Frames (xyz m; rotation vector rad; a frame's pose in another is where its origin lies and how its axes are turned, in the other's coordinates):
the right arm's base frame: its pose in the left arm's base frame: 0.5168 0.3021 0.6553 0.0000 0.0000 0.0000
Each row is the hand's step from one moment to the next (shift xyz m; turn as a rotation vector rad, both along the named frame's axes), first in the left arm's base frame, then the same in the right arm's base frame.
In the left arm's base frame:
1: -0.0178 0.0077 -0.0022 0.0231 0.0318 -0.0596
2: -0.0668 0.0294 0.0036 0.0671 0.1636 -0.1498
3: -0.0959 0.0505 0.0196 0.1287 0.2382 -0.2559
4: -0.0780 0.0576 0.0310 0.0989 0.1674 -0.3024
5: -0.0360 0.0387 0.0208 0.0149 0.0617 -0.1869
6: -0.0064 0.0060 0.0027 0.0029 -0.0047 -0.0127
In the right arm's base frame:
1: -0.0178 0.0077 -0.0022 0.0231 0.0318 -0.0596
2: -0.0668 0.0294 0.0036 0.0671 0.1636 -0.1498
3: -0.0959 0.0505 0.0196 0.1287 0.2382 -0.2559
4: -0.0780 0.0576 0.0310 0.0989 0.1674 -0.3024
5: -0.0360 0.0387 0.0208 0.0149 0.0617 -0.1869
6: -0.0064 0.0060 0.0027 0.0029 -0.0047 -0.0127

